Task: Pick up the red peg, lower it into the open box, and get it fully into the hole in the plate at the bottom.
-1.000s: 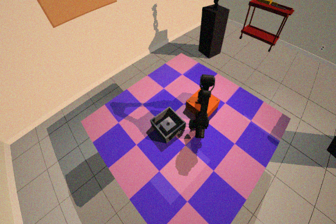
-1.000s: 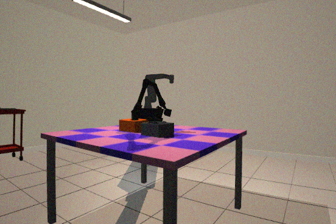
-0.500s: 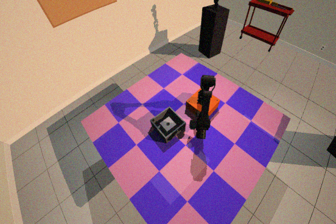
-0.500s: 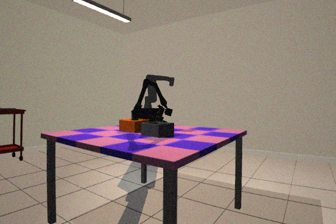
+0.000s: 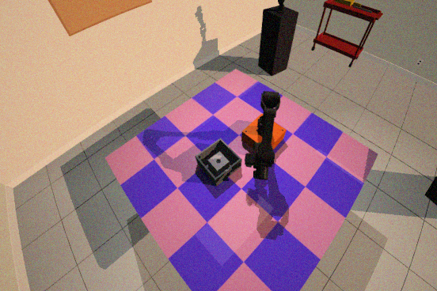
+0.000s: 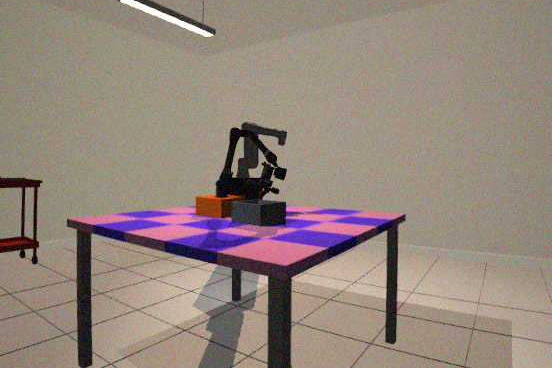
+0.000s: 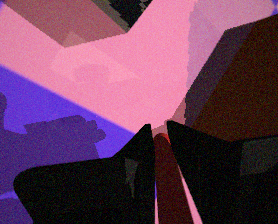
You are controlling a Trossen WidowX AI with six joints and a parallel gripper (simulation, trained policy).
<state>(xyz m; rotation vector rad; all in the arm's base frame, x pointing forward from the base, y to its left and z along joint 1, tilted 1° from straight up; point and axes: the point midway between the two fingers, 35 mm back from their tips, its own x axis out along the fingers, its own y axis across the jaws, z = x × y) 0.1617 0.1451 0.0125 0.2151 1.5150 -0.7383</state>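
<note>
Now: the plate 17 cm ahead of my gripper tip, 14 cm to the right of it and 3 cm below it. Also, from my gripper tip: red peg 1 cm behind, 2 cm to the left, 3 cm above; then grey box 17 cm ahead, 14 cm to the right, 5 cm below.
</note>
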